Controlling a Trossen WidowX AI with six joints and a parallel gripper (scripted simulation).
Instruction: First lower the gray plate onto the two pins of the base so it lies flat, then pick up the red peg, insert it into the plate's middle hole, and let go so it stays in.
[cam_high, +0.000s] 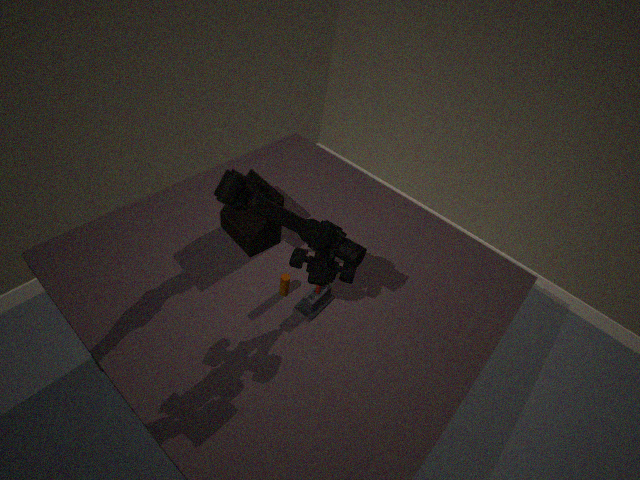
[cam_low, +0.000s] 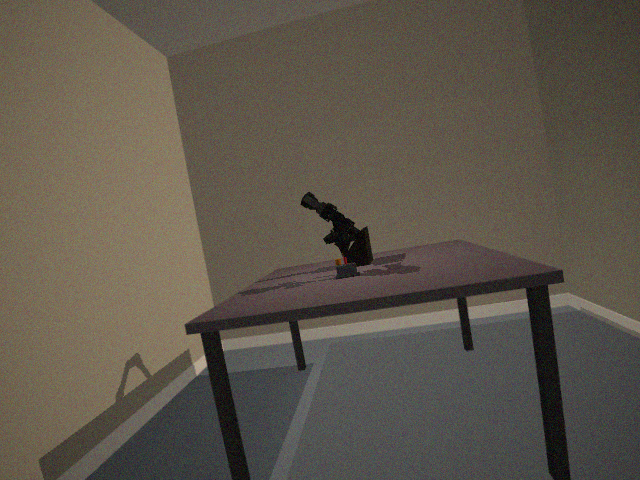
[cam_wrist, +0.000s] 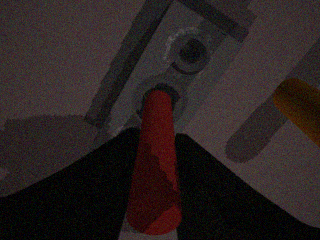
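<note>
The red peg is right at my gripper tip. From my gripper tip the other things lie so: gray plate: 5 cm below; orange cylinder: 8 cm behind, 6 cm to the right, 6 cm below.
</note>
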